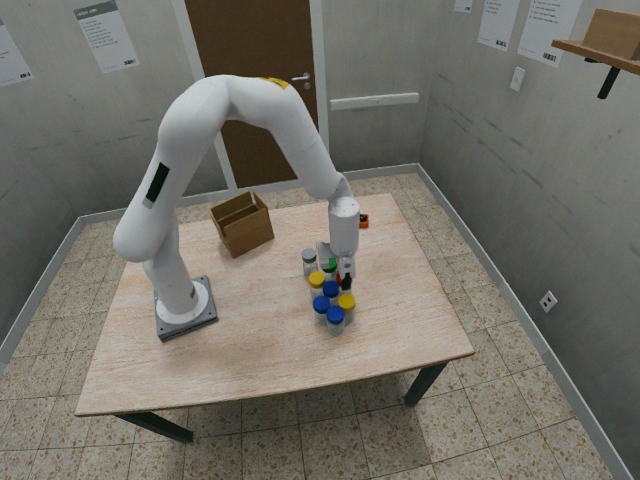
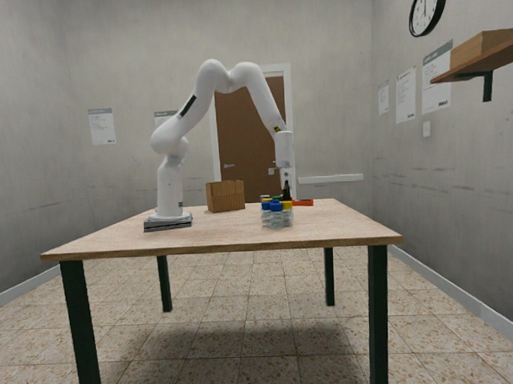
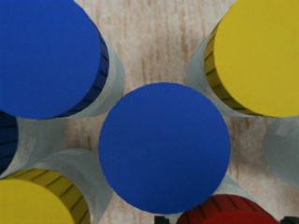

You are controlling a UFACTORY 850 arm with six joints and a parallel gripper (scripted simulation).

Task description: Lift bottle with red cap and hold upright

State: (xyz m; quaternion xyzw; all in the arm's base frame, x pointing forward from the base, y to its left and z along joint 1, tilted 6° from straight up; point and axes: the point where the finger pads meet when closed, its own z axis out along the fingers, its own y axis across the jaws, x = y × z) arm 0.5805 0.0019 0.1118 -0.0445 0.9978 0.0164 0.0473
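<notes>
Right now my hand is 70 mm to the right of the green-capped bottle, 50 mm past it and 50 mm above it. Round my hand: bottle with red cap 50 mm below; then orange device 380 mm to the left, 90 mm ahead, 80 mm below.
</notes>
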